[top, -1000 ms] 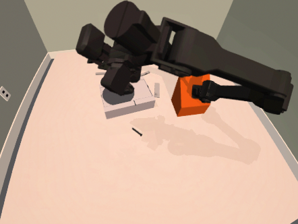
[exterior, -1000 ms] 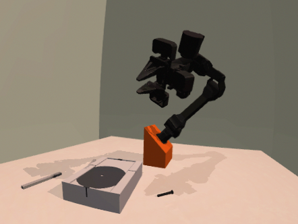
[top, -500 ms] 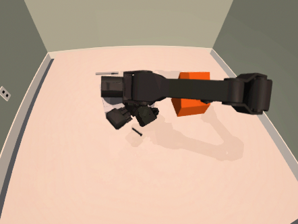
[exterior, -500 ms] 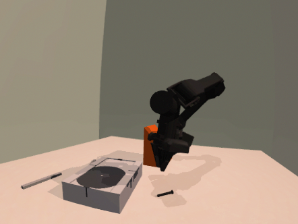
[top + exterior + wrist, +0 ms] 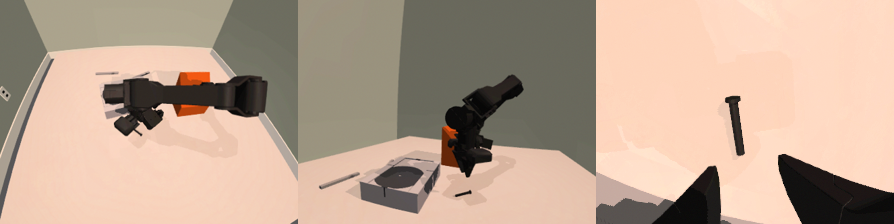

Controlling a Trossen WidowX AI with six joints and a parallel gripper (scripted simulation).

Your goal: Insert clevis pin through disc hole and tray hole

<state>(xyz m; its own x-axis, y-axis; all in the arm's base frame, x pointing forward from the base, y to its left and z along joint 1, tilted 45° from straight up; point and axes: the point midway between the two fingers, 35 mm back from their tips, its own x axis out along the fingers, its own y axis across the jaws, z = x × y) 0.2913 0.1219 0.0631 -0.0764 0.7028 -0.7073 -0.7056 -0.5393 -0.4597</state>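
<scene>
Now: the steel clevis pin 7 cm below my gripper tip. The rest, counted from my gripper tip: steel tray (20 cm to the right, 5 cm ahead, 3 cm below); then thin grey bar (42 cm to the right, 17 cm ahead, 7 cm below); then dark flat disc (20 cm to the right, 8 cm ahead, 2 cm below).
</scene>
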